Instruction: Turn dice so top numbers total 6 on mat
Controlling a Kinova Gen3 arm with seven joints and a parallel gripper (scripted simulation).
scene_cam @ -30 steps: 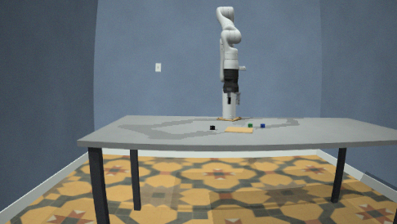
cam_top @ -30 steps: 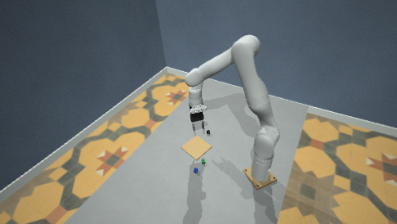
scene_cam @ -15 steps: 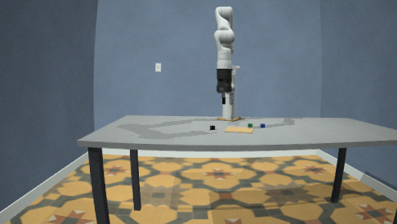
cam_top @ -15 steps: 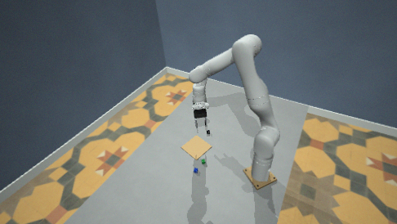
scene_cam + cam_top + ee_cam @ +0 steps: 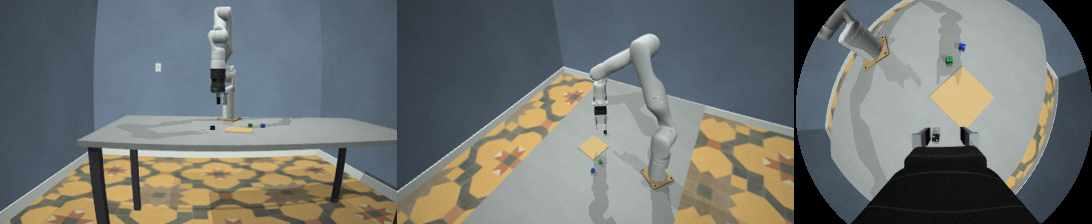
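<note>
My gripper is now 140 mm above the black die, 40 mm to the left of it and 10 mm past it. Also, from my hand: blue die (260 mm to the left, 140 mm below, 60 mm behind); then green die (190 mm to the left, 140 mm below, 70 mm behind); then tan mat (150 mm below, 100 mm to the left, 10 mm ahead).
</note>
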